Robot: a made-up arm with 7 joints. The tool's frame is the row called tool.
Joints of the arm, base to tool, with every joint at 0 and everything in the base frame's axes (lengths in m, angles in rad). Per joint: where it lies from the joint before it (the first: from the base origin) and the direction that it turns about. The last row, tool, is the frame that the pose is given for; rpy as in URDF.
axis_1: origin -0.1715 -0.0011 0.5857 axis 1 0 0
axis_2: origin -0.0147 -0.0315 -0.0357 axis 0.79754 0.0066 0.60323
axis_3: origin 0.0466 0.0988 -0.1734 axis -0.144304 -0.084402 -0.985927
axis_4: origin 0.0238 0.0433 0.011 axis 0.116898 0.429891 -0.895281
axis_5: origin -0.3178 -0.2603 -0.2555 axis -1 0 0
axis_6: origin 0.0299 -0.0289 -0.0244 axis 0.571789 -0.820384 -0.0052
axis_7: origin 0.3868 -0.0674 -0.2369 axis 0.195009 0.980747 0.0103
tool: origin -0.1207 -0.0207 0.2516 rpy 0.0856 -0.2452 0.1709
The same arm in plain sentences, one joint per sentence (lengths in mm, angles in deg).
The arm has seven revolute joints in a row. What follows holds with every joint at zero, and every direction is one of the base frame's.
Joint 1 lies 171.5 mm along -x and 1.1 mm along -y and 585.7 mm along +z from the base frame's origin and turns about +x.
Joint 2 lies 14.7 mm along -x and 31.5 mm along -y and 35.7 mm along -z from joint 1 and turns about the direction (0.79754, 0.0066, 0.60323).
Joint 3 lies 46.6 mm along +x and 98.8 mm along +y and 173.4 mm along -z from joint 2 and turns about the direction (-0.144304, -0.084402, -0.985927).
Joint 4 lies 23.8 mm along +x and 43.3 mm along +y and 11.0 mm along +z from joint 3 and turns about the direction (0.116898, 0.429891, -0.895281).
Joint 5 lies 317.8 mm along -x and 260.3 mm along -y and 255.5 mm along -z from joint 4 and turns about -x.
Joint 6 lies 29.9 mm along +x and 28.9 mm along -y and 24.4 mm along -z from joint 5 and turns about the direction (0.571789, -0.820384, -0.0052).
Joint 7 lies 386.8 mm along +x and 67.4 mm along -y and 236.9 mm along -z from joint 6 and turns about the direction (0.195009, 0.980747, 0.0103).
The tool frame, which is the frame that the pose is given for, lies 120.7 mm along -x and 20.7 mm along -y and 251.6 mm along +z from joint 7; its axes are the base frame's turned by roll 4.90, pitch -14.05 and yaw 9.79 deg (as in URDF: about the fixed x, then y, then z).

